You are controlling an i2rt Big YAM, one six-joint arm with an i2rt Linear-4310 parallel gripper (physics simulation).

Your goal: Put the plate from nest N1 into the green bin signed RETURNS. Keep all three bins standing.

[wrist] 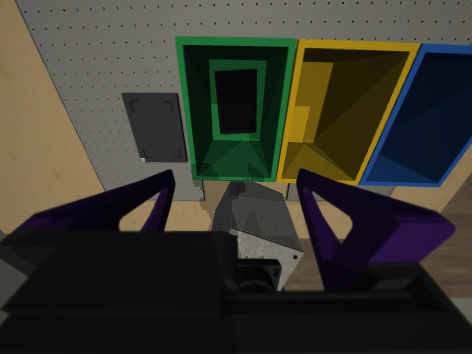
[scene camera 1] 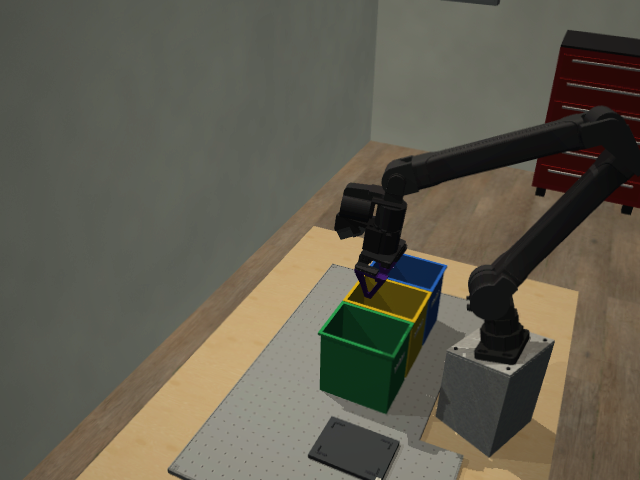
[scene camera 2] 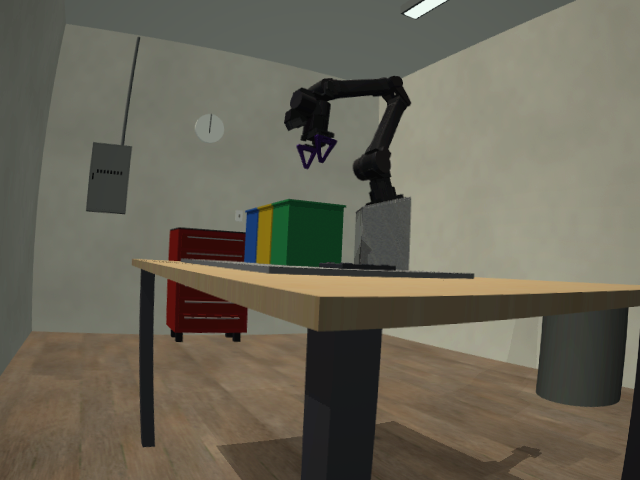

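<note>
The black plate lies flat on the floor of the green bin, as the wrist view shows; the bin's walls hide it in both scene views. The green bin stands upright, and so do the yellow bin beside it and the blue bin beyond. My gripper is open and empty, well above the bins. In the wrist view its purple fingers are wide apart.
A dark flat nest with corner marks lies bare on the perforated board beside the green bin. The arm stands on a grey pedestal beside the bins. A red drawer cabinet stands behind the table.
</note>
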